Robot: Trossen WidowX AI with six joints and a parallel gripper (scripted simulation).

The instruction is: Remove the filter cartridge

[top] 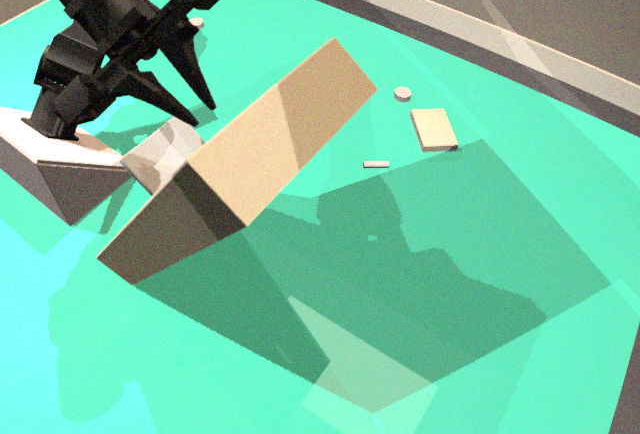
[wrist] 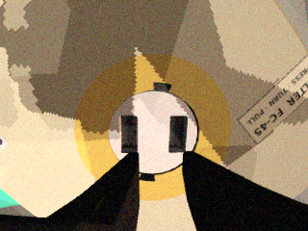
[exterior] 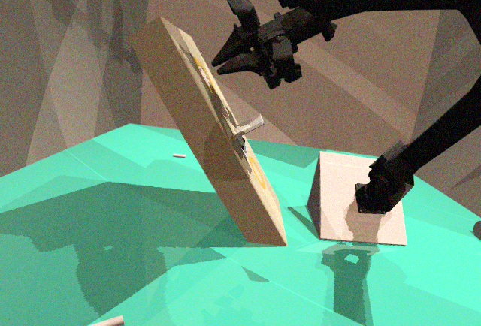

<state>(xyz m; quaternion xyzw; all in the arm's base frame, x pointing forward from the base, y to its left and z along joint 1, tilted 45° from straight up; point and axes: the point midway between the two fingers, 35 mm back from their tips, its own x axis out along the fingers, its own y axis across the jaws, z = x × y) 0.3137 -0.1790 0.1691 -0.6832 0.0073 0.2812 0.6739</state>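
Right now the round filter cartridge is 30 mm ahead of my gripper tip and 20 mm below it. Also, from my gripper tip: tan service panel 20 mm behind, 100 mm below; then grey ledge 70 mm behind, 110 mm below.
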